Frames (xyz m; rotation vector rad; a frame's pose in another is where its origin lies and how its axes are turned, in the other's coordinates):
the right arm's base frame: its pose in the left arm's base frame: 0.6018 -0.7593 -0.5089 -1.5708 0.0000 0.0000
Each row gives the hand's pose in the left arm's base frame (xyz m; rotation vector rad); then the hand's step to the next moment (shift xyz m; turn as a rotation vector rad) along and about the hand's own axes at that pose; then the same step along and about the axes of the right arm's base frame.
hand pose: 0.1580 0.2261 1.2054 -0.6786 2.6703 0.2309
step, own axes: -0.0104 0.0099 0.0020 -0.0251 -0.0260 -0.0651
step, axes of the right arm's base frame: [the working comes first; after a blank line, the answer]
step, axes of the left arm's base frame: 0.0043 0.0135 0.0029 0.0126 -0.0279 0.0679

0.0043 -0.0029 0.0135 0.0126 -0.0679 -0.0279
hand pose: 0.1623 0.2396 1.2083 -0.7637 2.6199 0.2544
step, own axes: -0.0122 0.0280 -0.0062 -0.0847 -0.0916 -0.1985
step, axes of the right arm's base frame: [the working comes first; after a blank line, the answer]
step, axes of the left arm's base frame: -0.0079 0.0274 0.0125 0.0514 -0.0916 0.2096

-0.0079 -0.0125 0.0274 0.0514 -0.2096 -0.0916
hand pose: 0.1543 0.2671 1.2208 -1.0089 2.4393 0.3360
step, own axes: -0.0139 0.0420 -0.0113 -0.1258 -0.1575 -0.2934
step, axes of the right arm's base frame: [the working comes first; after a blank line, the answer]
step, axes of the left arm's base frame: -0.0252 0.0332 0.0186 0.0921 -0.1504 0.3092

-0.0252 -0.0186 0.0332 0.0921 -0.3092 -0.1504
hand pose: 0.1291 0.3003 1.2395 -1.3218 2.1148 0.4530
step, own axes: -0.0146 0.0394 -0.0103 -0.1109 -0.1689 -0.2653
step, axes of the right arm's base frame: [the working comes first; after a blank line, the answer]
step, axes of the left arm's base frame: -0.0336 0.0218 0.0163 0.1060 -0.1498 0.2784

-0.0336 -0.0163 0.0218 0.1060 -0.2784 -0.1498
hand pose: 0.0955 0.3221 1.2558 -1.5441 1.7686 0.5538
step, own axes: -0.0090 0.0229 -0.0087 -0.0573 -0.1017 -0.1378
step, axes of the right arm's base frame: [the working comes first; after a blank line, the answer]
step, axes of the left arm's base frame: -0.0240 0.0041 0.0094 0.0686 -0.0807 0.1463

-0.0240 -0.0094 0.0041 0.0686 -0.1463 -0.0807
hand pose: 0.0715 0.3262 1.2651 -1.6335 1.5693 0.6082
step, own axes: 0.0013 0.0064 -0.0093 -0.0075 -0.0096 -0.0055
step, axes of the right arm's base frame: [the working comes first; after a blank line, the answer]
step, axes of the left arm's base frame: -0.0077 -0.0078 0.0031 0.0075 -0.0004 0.0111

-0.0077 -0.0031 -0.0078 0.0075 -0.0111 -0.0004
